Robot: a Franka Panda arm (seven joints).
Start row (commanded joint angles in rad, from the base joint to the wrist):
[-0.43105, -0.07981, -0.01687, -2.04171, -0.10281, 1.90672, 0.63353]
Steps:
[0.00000, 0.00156, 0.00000, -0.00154, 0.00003, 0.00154, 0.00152]
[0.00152, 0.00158, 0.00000, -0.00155, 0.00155, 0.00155, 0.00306]
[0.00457, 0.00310, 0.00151, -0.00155, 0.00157, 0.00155, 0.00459]
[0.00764, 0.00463, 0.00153, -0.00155, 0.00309, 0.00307, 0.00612]
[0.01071, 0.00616, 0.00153, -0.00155, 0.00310, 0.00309, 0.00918]
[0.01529, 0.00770, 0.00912, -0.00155, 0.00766, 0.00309, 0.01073]
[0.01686, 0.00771, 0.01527, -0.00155, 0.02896, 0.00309, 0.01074]
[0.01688, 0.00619, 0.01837, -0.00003, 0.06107, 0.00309, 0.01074]
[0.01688, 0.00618, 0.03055, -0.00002, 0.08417, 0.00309, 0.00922]
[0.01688, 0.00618, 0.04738, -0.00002, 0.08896, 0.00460, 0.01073]
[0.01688, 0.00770, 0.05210, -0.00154, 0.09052, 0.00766, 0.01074]
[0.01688, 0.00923, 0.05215, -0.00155, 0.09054, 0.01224, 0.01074]
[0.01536, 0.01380, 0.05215, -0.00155, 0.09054, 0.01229, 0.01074]
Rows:
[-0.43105, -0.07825, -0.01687, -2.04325, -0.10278, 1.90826, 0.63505]
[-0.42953, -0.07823, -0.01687, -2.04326, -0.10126, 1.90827, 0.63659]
[-0.42648, -0.07671, -0.01536, -2.04326, -0.10124, 1.90827, 0.63812]
[-0.42341, -0.07518, -0.01534, -2.04326, -0.09972, 1.90979, 0.63965]
[-0.42034, -0.07365, -0.01534, -2.04326, -0.09971, 1.90981, 0.64271]
[-0.41576, -0.07211, -0.00775, -2.04326, -0.09515, 1.90981, 0.64426]
[-0.41419, -0.07210, -0.00160, -2.04326, -0.07385, 1.90981, 0.64427]
[-0.41417, -0.07362, 0.00150, -2.04174, -0.04174, 1.90981, 0.64427]
[-0.41417, -0.07363, 0.01368, -2.04173, -0.01864, 1.90981, 0.64275]
[-0.41417, -0.07363, 0.03051, -2.04173, -0.01385, 1.91132, 0.64426]
[-0.41417, -0.07211, 0.03523, -2.04325, -0.01229, 1.91438, 0.64427]
[-0.41417, -0.07058, 0.03528, -2.04326, -0.01227, 1.91896, 0.64427]
[-0.41569, -0.06601, 0.03528, -2.04326, -0.01227, 1.91901, 0.64427]

